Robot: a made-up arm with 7 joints.
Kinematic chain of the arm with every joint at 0, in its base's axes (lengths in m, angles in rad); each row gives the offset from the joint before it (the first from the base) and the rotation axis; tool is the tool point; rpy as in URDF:
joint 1: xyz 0 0 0 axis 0.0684 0.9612 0.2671
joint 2: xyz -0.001 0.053 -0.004 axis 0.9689 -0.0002 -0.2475
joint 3: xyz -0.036 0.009 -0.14 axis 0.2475 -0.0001 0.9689
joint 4: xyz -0.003 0 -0.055 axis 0.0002 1 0
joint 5: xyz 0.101 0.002 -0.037 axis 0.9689 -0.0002 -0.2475
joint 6: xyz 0.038 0 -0.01 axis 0.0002 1 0
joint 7: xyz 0.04 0 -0.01 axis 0.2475 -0.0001 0.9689
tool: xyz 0 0 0 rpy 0 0.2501 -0.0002
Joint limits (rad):
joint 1: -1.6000..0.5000
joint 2: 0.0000..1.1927
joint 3: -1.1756..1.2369
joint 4: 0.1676..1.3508
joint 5: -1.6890..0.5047
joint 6: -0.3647..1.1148
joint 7: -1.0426..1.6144
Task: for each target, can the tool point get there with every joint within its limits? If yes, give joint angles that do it. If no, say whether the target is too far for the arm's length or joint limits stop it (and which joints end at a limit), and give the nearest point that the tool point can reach.
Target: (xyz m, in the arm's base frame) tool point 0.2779 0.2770 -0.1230
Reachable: yes | joints -0.8089 0.9906 -0.4143 0.8807 -1.1997 -0.1921 0.3558
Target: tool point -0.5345 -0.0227 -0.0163
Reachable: no: too far | nearest point -0.2668 0.0253 -0.2584 | short by 0.364 m
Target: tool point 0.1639 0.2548 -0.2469
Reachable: yes | joints -0.2576 0.8295 -0.2991 0.5748 0.1324 0.3690 0.1020
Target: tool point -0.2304 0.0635 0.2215
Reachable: no: joint limits stop it (at a limit: joint 1, joint 2, joint 4, joint 6) | nearest point 0.0578 0.2983 0.1747 | short by 0.375 m
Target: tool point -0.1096 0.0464 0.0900
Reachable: no: joint limits stop it (at a limit: joint 1, joint 2, joint 4, joint 6) | nearest point 0.0480 0.3081 0.1613 | short by 0.314 m
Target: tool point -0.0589 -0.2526 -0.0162
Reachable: no: joint limits stop it (at a limit: joint 1, joint 2, joint 3, joint 4, joint 5, joint 6) | nearest point -0.1195 -0.1123 -0.2058 | short by 0.243 m
